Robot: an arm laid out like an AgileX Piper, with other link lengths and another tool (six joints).
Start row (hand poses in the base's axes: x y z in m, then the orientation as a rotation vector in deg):
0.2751 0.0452 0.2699 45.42 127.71 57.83
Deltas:
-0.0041 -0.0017 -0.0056 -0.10 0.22 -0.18
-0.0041 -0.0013 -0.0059 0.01 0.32 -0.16
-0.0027 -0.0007 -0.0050 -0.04 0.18 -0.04
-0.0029 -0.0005 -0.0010 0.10 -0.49 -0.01
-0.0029 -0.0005 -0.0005 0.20 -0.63 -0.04
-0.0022 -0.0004 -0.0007 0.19 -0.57 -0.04
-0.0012 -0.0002 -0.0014 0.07 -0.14 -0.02
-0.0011 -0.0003 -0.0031 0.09 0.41 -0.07
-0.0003 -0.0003 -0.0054 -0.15 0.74 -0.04
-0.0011 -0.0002 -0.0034 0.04 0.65 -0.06
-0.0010 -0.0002 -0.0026 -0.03 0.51 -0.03
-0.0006 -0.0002 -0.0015 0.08 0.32 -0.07
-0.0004 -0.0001 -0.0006 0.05 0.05 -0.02
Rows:
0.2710 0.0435 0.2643 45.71 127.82 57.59
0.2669 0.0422 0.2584 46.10 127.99 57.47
0.2642 0.0415 0.2534 46.25 128.13 57.37
0.2613 0.0410 0.2524 45.98 127.68 57.58
0.2584 0.0405 0.2519 45.69 127.06 57.92
0.2562 0.0401 0.2512 45.43 126.49 58.23
0.2550 0.0399 0.2498 45.39 126.34 58.33
0.2539 0.0396 0.2467 45.78 126.61 58.33
0.2536 0.0393 0.2413 46.25 127.26 57.99
0.2525 0.0391 0.2379 46.77 127.76 57.88
0.2515 0.0389 0.2353 47.13 128.18 57.73
0.2509 0.0387 0.2338 47.45 128.38 57.73
0.2505 0.0386 0.2332 47.53 128.39 57.77

